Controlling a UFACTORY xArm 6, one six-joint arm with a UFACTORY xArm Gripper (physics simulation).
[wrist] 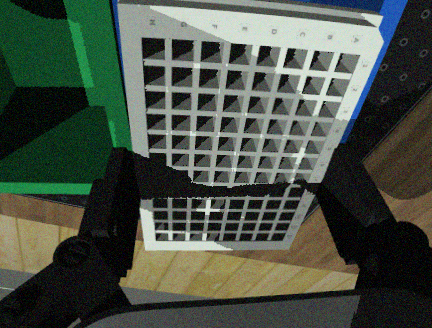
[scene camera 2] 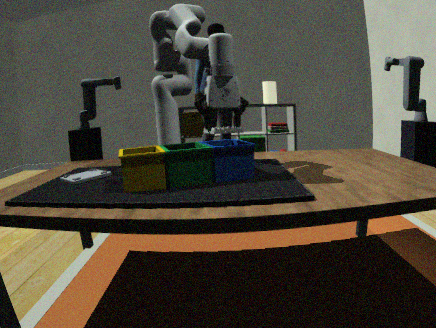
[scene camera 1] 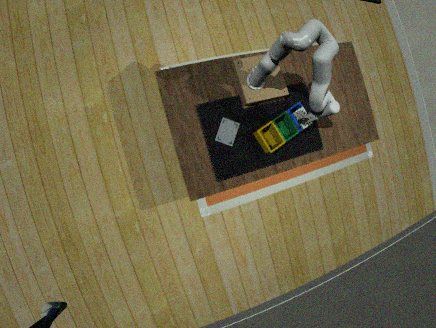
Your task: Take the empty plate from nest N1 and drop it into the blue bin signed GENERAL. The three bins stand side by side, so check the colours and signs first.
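Where they show: gripper, between the fingertips: (wrist: 231, 169) (scene camera 1: 303, 118); arm's base, origin of its link: (scene camera 1: 255, 81).
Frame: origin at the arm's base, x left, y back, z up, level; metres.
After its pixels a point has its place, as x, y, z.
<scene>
My gripper (scene camera 1: 314, 118) (scene camera 2: 223, 126) @(0.263, -0.292, 0.092) (wrist: 231, 169) @(0.263, -0.292, 0.092) is shut on the plate, a pale many-welled plate (scene camera 1: 305, 120) (wrist: 134, 110) @(0.215, -0.281, 0.096). It holds the plate over the blue bin (scene camera 1: 299, 106) (scene camera 2: 234, 166) @(0.300, -0.345, -0.010) (wrist: 395, 20) @(0.305, -0.210, 0.050), above its rim. The plate covers most of that bin in the wrist view. The green bin (scene camera 1: 286, 125) @(0.201, -0.314, -0.032) (scene camera 2: 189, 167) @(0.185, -0.403, 0.000) (wrist: 102, 65) @(0.197, -0.297, 0.050) is in the middle of the row, and the yellow bin (scene camera 1: 270, 137) @(0.072, -0.385, -0.044) (scene camera 2: 145, 172) @(0.077, -0.458, -0.001) is at the other end. No sign on them can be read. A flat pale nest (scene camera 1: 227, 132) @(-0.230, -0.323, -0.039) (scene camera 2: 85, 175) @(-0.222, -0.328, -0.038) lies on the mat; its label is unreadable.
The bins and nest stand on a black mat (scene camera 1: 215, 160) @(-0.331, -0.495, -0.050) (scene camera 2: 65, 196) @(-0.151, -0.546, -0.051) on the wooden table (scene camera 1: 180, 145) @(-0.542, -0.371, -0.063) (scene camera 2: 380, 175) @(0.782, -0.272, -0.063). The arm's base stands on a light wooden board (scene camera 1: 265, 97) @(0.053, -0.117, 0.005). Other robot arms (scene camera 2: 89, 97) (scene camera 2: 412, 82) and a shelf unit (scene camera 2: 294, 130) stand behind.
</scene>
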